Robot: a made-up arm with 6 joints. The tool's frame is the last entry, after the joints. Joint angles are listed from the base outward. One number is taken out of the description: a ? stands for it. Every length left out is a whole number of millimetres.
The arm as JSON. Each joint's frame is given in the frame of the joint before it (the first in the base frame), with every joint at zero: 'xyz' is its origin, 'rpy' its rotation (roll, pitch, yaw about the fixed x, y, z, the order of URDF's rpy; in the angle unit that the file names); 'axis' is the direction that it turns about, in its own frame. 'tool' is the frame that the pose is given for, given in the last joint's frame.
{
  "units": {
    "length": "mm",
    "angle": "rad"
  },
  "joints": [
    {
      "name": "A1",
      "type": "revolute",
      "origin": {
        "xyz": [
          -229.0,
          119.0,
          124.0
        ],
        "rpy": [
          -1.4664,
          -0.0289,
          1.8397
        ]
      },
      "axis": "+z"
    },
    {
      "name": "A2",
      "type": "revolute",
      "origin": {
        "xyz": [
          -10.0,
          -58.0,
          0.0
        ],
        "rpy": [
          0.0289,
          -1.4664,
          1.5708
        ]
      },
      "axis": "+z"
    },
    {
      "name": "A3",
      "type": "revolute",
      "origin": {
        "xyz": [
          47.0,
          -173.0,
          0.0
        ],
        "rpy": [
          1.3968,
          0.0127,
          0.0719
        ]
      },
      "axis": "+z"
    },
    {
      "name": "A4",
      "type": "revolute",
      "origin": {
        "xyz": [
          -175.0,
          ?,
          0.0
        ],
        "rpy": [
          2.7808,
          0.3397,
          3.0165
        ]
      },
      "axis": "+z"
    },
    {
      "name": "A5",
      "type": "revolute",
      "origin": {
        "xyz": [
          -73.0,
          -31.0,
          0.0
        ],
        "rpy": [
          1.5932,
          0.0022,
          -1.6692
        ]
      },
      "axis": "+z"
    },
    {
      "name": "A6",
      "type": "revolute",
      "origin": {
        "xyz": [
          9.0,
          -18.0,
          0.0
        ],
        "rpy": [
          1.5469,
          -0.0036,
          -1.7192
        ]
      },
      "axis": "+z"
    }
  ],
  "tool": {
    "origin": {
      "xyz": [
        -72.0,
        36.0,
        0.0
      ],
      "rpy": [
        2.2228,
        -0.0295,
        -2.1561
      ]
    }
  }
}
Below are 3 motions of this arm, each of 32 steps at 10 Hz.
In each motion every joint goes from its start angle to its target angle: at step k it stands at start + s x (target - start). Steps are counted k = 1, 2, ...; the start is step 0. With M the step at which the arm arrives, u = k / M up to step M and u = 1 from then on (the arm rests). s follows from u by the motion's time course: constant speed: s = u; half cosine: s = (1 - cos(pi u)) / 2; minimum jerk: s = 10 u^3 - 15 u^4 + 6 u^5.
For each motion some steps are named. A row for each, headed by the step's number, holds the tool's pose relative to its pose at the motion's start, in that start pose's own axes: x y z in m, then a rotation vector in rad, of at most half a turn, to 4 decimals.
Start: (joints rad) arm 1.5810 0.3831 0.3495 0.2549 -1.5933 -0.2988
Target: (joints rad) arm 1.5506 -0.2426 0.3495 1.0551 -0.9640 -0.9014
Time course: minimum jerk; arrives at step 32
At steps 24, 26, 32:
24: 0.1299 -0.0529 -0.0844 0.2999 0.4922 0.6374
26: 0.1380 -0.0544 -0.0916 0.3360 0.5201 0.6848
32: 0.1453 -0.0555 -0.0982 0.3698 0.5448 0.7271

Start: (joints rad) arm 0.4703 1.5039 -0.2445 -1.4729 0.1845 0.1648
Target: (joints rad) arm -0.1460 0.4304 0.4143 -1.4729 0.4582 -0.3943
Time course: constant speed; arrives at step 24
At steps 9, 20, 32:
9: 0.0127 0.0596 -0.0322 0.1887 -0.3199 -0.0141
20: 0.0338 0.1582 -0.0208 0.3187 -0.5390 -0.2515
32: 0.0457 0.1927 -0.0024 0.3310 -0.5531 -0.3690

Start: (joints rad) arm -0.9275 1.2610 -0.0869 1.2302 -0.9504 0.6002
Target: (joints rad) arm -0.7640 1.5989 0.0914 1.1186 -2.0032 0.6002
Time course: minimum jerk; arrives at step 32
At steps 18, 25, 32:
18: -0.0719 -0.0636 -0.0666 0.8417 -0.3188 -0.0081
25: -0.1018 -0.0811 -0.1224 1.2480 -0.5051 0.0540
32: -0.1075 -0.0833 -0.1371 1.3414 -0.5510 0.0761

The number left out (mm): -87.0
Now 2 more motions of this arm.
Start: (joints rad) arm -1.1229 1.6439 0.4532 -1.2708 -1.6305 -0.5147
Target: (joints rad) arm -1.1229 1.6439 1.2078 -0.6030 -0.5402 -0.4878
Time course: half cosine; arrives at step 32
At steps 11, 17, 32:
11: 0.0421 0.0022 -0.0127 -0.1300 0.2319 0.2626
17: 0.0828 0.0146 -0.0275 -0.2901 0.4700 0.5525
32: 0.1323 0.0496 -0.0501 -0.5890 0.8271 1.0082

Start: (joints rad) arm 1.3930 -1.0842 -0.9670 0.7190 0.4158 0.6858
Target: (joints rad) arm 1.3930 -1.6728 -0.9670 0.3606 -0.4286 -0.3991
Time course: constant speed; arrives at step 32
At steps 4, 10, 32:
4: -0.0116 -0.0113 0.0119 0.0312 -0.1210 0.0646
10: -0.0291 -0.0280 0.0275 0.0718 -0.3165 0.1599
32: -0.0769 -0.0829 0.0552 0.1618 -1.1403 0.5236

